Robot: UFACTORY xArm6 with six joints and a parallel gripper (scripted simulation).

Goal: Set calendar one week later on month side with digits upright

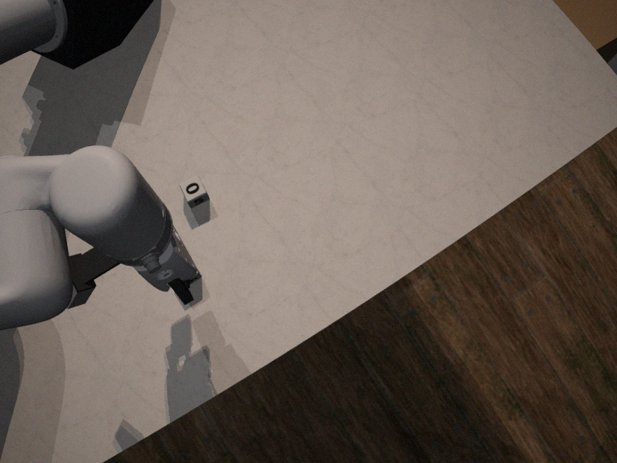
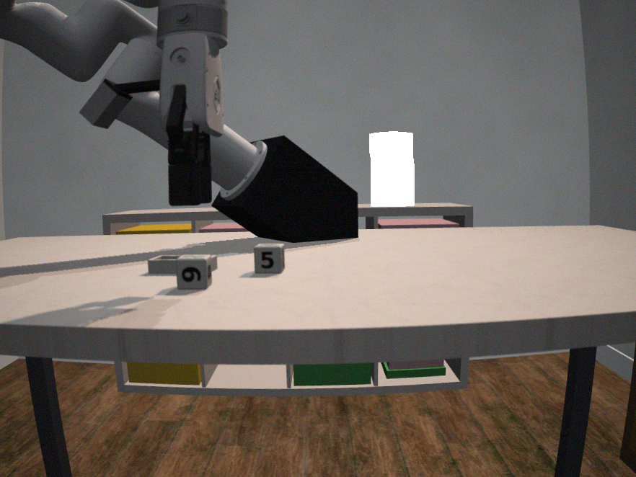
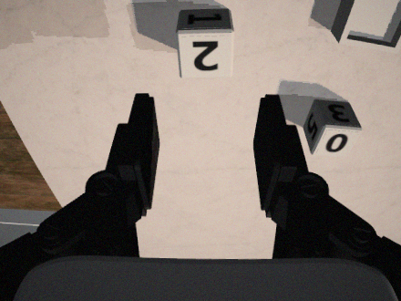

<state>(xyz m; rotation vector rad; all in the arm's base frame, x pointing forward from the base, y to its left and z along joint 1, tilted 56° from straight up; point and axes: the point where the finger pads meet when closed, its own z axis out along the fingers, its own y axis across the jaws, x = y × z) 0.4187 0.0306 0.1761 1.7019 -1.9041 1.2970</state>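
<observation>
Right now the white cube is 90 mm below my hand. From my hand the other things lie so: grey tray 120 mm behind, 100 mm below, 10 mm to the right.
</observation>
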